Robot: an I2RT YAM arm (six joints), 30 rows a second.
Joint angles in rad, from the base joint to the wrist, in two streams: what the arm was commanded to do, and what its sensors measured. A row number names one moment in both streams.
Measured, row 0: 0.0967, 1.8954, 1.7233, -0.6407, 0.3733, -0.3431
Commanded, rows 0 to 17: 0.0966, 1.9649, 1.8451, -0.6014, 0.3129, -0.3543; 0.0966, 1.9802, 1.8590, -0.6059, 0.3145, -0.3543; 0.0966, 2.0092, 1.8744, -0.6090, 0.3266, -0.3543; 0.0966, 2.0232, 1.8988, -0.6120, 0.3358, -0.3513; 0.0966, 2.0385, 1.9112, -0.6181, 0.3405, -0.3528; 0.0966, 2.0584, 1.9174, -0.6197, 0.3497, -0.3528; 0.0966, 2.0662, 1.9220, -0.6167, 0.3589, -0.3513; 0.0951, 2.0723, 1.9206, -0.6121, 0.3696, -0.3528; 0.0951, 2.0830, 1.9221, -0.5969, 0.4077, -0.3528; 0.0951, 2.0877, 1.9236, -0.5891, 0.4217, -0.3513; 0.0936, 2.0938, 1.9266, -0.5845, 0.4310, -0.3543; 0.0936, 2.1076, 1.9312, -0.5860, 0.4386, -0.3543; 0.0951, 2.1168, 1.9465, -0.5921, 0.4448, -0.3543; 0.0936, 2.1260, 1.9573, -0.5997, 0.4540, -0.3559; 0.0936, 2.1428, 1.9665, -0.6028, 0.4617, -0.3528; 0.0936, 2.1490, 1.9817, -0.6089, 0.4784, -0.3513; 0.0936, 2.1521, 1.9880, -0.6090, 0.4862, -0.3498; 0.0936, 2.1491, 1.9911, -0.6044, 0.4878, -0.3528
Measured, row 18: 0.0948, 2.1487, 1.9308, -0.6353, 0.4366, -0.3573
